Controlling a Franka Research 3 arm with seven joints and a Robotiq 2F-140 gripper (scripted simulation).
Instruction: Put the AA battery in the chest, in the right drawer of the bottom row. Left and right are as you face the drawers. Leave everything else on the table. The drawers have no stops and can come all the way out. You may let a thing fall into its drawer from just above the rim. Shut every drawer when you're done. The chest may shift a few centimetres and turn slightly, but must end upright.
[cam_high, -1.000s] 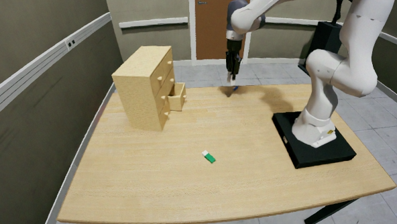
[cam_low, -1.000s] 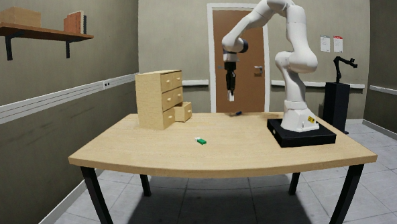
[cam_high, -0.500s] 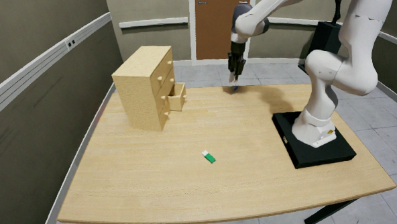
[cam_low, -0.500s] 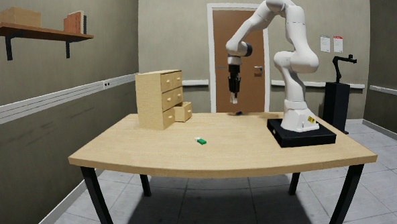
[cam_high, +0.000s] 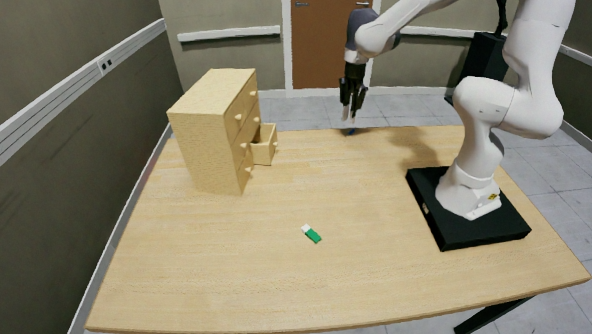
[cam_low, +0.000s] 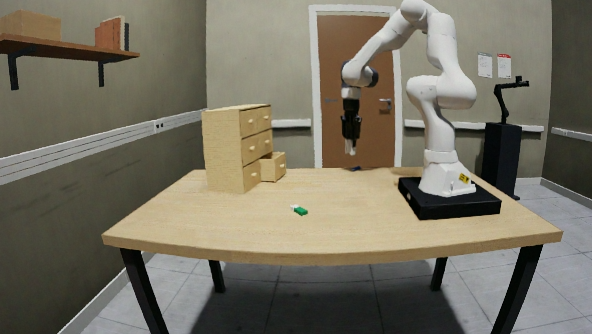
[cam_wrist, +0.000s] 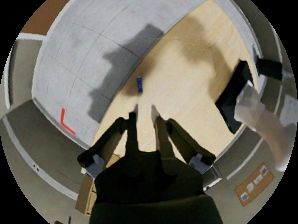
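Now: the AA battery 110 mm below my hand, 40 mm to the right of it and 40 mm behind it. From my hand the other things lie so: green object: 440 mm to the left, 240 mm ahead, 110 mm below.
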